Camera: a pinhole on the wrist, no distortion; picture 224 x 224 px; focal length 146.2 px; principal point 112.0 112.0 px. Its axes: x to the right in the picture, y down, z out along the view. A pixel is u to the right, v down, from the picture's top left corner.
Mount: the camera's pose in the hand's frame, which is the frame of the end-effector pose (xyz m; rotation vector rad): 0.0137 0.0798 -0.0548 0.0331 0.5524 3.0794
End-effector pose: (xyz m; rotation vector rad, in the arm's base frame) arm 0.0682 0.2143 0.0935 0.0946 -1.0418 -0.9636
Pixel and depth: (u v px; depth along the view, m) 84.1 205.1 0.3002
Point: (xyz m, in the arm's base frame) -0.1405 0.2667 0.3051
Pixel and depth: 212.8 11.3 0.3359
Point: 0.1585 0.6804 0.2538
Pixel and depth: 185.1 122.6 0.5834
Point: -0.2071 0.7354 0.3089
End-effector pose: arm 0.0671 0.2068 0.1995 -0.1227 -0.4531 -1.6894
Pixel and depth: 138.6 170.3 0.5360
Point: 0.0537 0.4579 0.6696
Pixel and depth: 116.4 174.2 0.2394
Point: 0.0948 0.2640 0.4062
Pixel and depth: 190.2 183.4 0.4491
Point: 0.0605 0.5674 0.5435
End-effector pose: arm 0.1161 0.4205 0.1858 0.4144 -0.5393 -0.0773
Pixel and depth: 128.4 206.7 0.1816
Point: 0.0314 0.3944 0.3192
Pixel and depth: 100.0 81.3 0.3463
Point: 0.0246 0.5678 0.5079
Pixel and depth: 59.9 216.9 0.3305
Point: 0.0624 0.2473 0.5007
